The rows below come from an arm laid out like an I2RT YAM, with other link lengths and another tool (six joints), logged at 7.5 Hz.
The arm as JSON. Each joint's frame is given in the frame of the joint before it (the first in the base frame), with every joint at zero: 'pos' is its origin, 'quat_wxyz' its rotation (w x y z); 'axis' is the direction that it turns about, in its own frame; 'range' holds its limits. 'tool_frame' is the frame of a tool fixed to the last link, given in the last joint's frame.
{
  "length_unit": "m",
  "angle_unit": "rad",
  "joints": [
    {
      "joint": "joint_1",
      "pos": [
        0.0,
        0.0,
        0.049
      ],
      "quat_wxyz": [
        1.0,
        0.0,
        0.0,
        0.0
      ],
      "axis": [
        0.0,
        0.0,
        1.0
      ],
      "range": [
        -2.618,
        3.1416
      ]
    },
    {
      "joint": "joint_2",
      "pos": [
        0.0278,
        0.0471,
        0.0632
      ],
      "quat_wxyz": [
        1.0,
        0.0,
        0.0,
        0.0
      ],
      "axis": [
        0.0,
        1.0,
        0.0
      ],
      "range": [
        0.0,
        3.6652
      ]
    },
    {
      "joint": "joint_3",
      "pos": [
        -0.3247,
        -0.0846,
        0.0
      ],
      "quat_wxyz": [
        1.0,
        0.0,
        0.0,
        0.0
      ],
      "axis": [
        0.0,
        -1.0,
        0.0
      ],
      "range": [
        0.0,
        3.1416
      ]
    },
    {
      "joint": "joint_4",
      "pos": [
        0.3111,
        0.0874,
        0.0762
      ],
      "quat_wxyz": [
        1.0,
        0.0,
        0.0,
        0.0
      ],
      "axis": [
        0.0,
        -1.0,
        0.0
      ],
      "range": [
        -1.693,
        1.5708
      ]
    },
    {
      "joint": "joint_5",
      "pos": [
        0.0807,
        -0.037,
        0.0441
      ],
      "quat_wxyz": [
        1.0,
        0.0,
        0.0,
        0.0
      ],
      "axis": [
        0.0,
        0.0,
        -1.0
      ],
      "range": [
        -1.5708,
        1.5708
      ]
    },
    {
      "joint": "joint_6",
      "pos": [
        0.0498,
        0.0,
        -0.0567
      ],
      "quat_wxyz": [
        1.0,
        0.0,
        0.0,
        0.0
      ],
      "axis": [
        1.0,
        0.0,
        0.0
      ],
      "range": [
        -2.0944,
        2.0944
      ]
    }
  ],
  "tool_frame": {
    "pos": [
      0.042,
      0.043,
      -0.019
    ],
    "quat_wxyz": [
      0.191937,
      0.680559,
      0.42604,
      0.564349
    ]
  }
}
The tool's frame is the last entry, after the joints.
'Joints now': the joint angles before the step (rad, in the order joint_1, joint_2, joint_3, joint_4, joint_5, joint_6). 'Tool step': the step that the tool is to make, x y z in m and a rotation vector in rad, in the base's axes. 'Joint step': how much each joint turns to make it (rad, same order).
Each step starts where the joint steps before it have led.
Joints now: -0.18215, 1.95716, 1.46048, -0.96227, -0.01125, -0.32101
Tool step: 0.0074, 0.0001, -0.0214, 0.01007, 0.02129, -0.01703
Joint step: 0.00107, 0.05091, 0.00020, 0.02821, -0.00421, 0.01862
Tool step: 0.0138, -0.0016, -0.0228, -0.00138, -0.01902, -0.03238
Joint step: 0.00007, 0.04997, -0.00008, 0.06949, 0.00115, 0.03249
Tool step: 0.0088, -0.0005, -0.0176, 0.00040, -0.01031, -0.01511
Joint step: 0.00123, 0.03843, 0.00012, 0.04861, -0.00037, 0.01649
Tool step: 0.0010, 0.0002, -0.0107, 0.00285, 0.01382, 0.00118
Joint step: 0.00075, 0.02350, -0.00072, 0.01011, -0.00038, -0.00038
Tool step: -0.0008, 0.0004, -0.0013, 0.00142, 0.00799, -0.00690
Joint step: 0.00024, 0.00273, -0.00079, -0.00449, 0.00074, 0.00710
